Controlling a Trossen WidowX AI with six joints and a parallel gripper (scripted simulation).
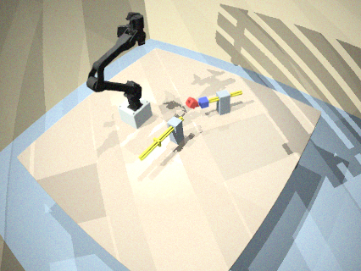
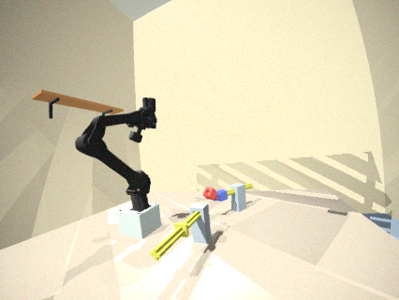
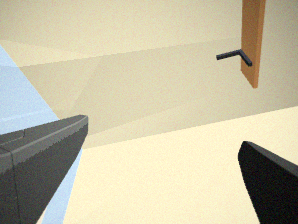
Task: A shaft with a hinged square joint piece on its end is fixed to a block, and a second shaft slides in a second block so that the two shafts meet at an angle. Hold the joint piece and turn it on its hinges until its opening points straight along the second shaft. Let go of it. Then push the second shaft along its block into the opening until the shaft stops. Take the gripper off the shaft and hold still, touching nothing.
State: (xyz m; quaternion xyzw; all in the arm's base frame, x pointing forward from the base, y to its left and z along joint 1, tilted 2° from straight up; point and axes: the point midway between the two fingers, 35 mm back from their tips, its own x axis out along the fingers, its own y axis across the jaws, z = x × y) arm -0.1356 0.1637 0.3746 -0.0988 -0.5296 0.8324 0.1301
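The red joint piece is 420 mm ahead of my gripper tip and 360 mm below it.
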